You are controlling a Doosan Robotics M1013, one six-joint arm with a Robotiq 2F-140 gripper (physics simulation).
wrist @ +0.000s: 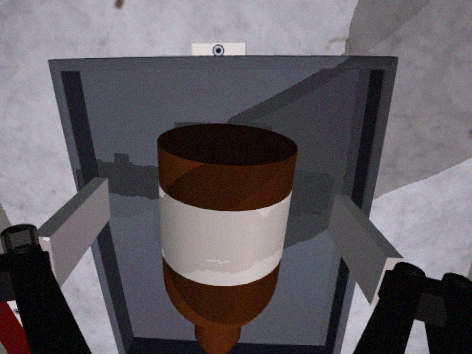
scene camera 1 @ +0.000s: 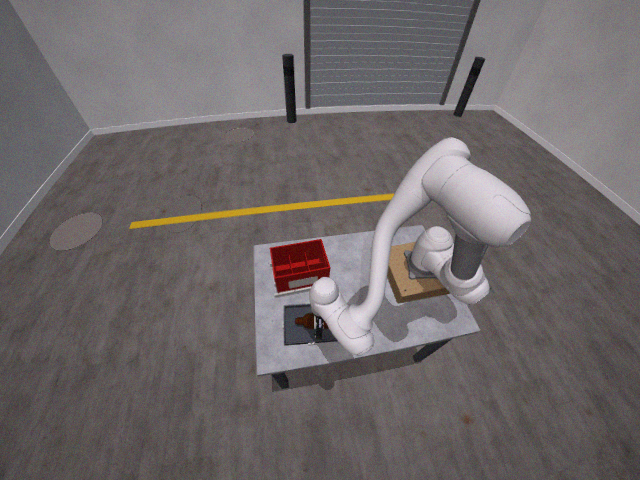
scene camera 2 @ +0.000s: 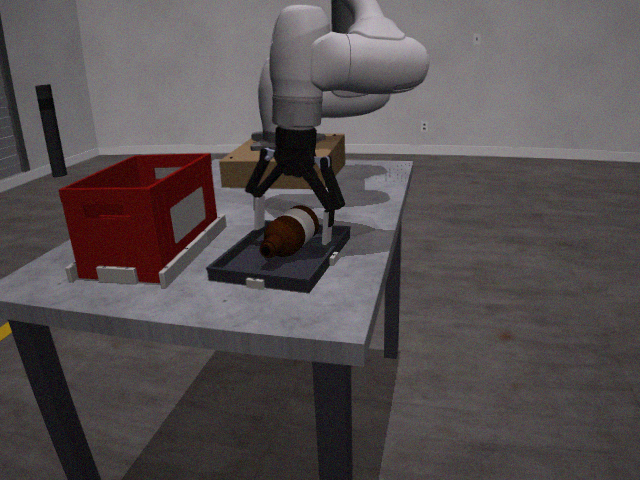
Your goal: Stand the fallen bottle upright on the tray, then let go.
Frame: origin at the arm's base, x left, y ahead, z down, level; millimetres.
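Seen in the pictures: gripper, fingertip midpoint: (wrist: pixel 222 206); arm's base, origin of the base link: (scene camera 1: pixel 422 264).
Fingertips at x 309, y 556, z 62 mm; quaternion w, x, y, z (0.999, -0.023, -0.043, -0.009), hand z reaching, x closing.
Note:
Offsets run from my fingertips to a thing's top centre. "pt": to the spot under its first point.
The brown bottle @(dx +3, dy +31, dz -47 mm) (scene camera 1: pixel 303 320) (scene camera 2: pixel 286 233) (wrist: pixel 225 240) with a white label lies on its side in the dark tray @(dx +3, dy +39, dz +6 mm) (scene camera 1: pixel 292 336) (scene camera 2: pixel 279 282) (wrist: pixel 125 100). In scene camera 2 its neck points to the tray's near end. My gripper (scene camera 2: pixel 292 235) (wrist: pixel 222 206) is open and points down over the tray, low down. One finger is on each side of the bottle at its labelled part, with a gap on both sides in the wrist view. In scene camera 1 the arm hides part of the bottle, tray and gripper.
A red crate @(dx -270, dy +108, dz -143 mm) (scene camera 1: pixel 283 285) (scene camera 2: pixel 116 232) (wrist: pixel 11 330) with compartments stands beside the tray, with white strips @(pt dx -162, dy +107, dz +14 mm) (scene camera 2: pixel 193 250) along its base. Small white blocks (scene camera 2: pixel 255 283) (wrist: pixel 200 49) sit at the tray's edges. The arm's base stands on a wooden block (scene camera 1: pixel 400 273) (scene camera 2: pixel 248 174) at the table's other end.

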